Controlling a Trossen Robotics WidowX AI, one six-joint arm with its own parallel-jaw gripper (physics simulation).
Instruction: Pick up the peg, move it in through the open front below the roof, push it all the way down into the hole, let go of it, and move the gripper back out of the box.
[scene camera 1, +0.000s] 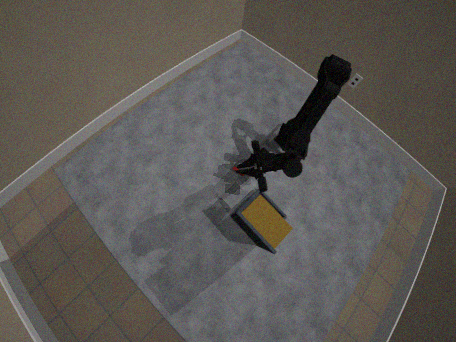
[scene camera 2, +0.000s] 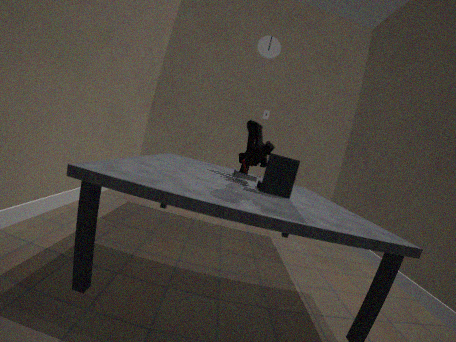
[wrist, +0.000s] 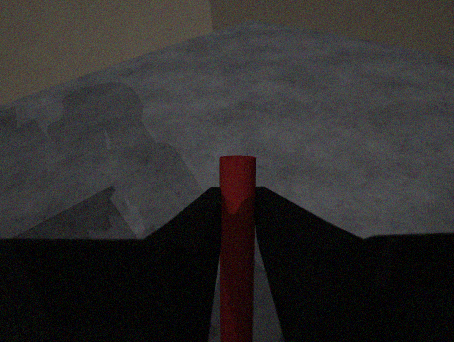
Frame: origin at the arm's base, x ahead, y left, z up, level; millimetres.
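Seen in the pictures: gripper, fingertip midpoint: (scene camera 1: 236, 169) (scene camera 2: 243, 162) (wrist: 237, 197); arm's base at its link origin: (scene camera 1: 282, 140) (scene camera 2: 243, 172).
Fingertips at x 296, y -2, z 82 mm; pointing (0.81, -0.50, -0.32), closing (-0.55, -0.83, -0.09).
Offsets run from my fingertips to a thing's top centre. Level surfaces: height alone.
The red peg {11 mm back, 9 mm left, 19 mm up} (scene camera 1: 236, 169) (scene camera 2: 244, 166) (wrist: 237, 200) is held between the two black fingertips, with its flat end standing out past them in the wrist view. My gripper (scene camera 1: 240, 169) (scene camera 2: 244, 168) (wrist: 237, 197) is shut on the peg and is tilted, so that the wrist camera looks across the table to the wall. The box {19 mm ahead, 194 mm left, 87 mm up} (scene camera 1: 267, 222) (scene camera 2: 281, 176) has a yellow top and dark sides. The gripper is outside the box, above and left of it in scene camera 1 and left of it in scene camera 2. The hole is hidden in these views.
The grey table {115 mm down} (scene camera 1: 125, 150) (scene camera 2: 150, 175) bears the box and carries shadows of the arm and box. The black arm (scene camera 1: 312, 110) (scene camera 2: 255, 135) reaches in from the upper right in scene camera 1. A table edge and the walls show at the top of the wrist view.
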